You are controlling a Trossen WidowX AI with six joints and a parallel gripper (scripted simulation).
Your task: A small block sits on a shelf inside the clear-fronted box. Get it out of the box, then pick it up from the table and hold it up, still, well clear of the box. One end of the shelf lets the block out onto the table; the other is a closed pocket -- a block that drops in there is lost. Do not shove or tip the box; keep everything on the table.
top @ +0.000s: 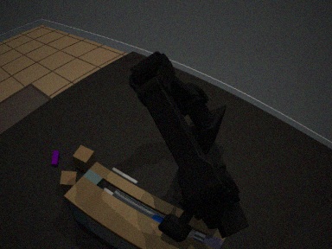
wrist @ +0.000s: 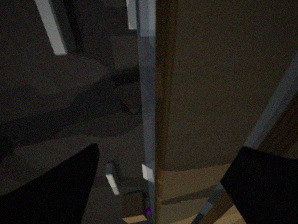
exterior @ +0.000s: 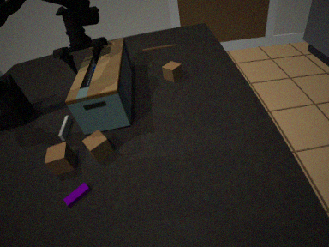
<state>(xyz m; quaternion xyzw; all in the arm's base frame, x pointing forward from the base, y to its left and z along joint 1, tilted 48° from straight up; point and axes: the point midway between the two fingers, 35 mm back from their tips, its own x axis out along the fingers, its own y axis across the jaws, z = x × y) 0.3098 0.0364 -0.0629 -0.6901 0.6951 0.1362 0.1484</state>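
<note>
Right now my gripper tip is 5 cm short of the blue block and 2 cm to the left of it.
</note>
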